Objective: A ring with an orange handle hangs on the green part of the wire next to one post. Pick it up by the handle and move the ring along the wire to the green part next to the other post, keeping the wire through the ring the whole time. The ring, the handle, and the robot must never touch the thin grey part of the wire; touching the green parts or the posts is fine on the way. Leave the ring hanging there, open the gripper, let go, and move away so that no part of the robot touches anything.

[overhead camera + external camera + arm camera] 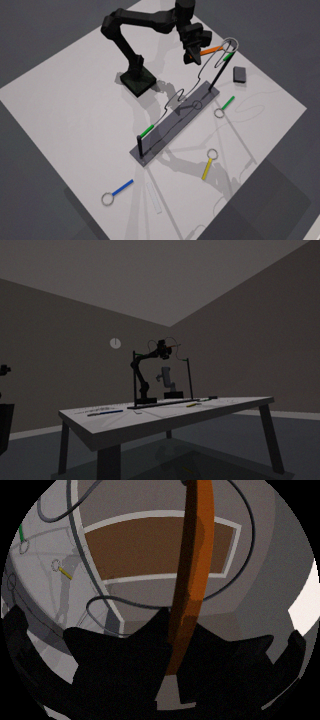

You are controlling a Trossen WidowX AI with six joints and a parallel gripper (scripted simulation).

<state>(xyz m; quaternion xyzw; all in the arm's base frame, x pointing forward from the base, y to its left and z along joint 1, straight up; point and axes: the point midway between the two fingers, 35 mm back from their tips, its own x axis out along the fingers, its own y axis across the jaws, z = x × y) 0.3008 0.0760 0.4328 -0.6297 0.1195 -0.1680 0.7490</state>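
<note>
My gripper tip is 90 mm to the right of the orange-handled ring and 10 mm below it. Round my gripper tip: green-handled ring: 140 mm ahead, 230 mm to the left, 480 mm below; then dark grey block: 50 mm ahead, 470 mm to the left, 470 mm below; then yellow-handled ring: 310 mm ahead, 50 mm to the right, 480 mm below.
</note>
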